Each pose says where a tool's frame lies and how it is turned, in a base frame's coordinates. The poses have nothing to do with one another.
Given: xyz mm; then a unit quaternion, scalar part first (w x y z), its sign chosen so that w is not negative.
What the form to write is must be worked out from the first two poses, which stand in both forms.
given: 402, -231, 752, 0.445, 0.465, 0.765, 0.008
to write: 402, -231, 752, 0.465, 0.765, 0.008, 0.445
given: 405, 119, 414, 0.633, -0.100, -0.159, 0.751
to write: 405, 119, 414, -0.100, -0.159, 0.751, 0.633
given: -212, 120, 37, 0.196, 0.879, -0.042, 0.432
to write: -212, 120, 37, 0.879, -0.042, 0.432, 0.196
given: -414, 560, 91, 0.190, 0.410, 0.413, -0.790
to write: -414, 560, 91, 0.410, 0.413, -0.790, 0.190
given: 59, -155, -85, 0.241, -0.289, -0.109, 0.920
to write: 59, -155, -85, -0.289, -0.109, 0.920, 0.241
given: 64, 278, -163, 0.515, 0.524, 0.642, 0.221
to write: 64, 278, -163, 0.524, 0.642, 0.221, 0.515
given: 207, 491, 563, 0.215, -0.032, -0.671, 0.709
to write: 207, 491, 563, -0.032, -0.671, 0.709, 0.215
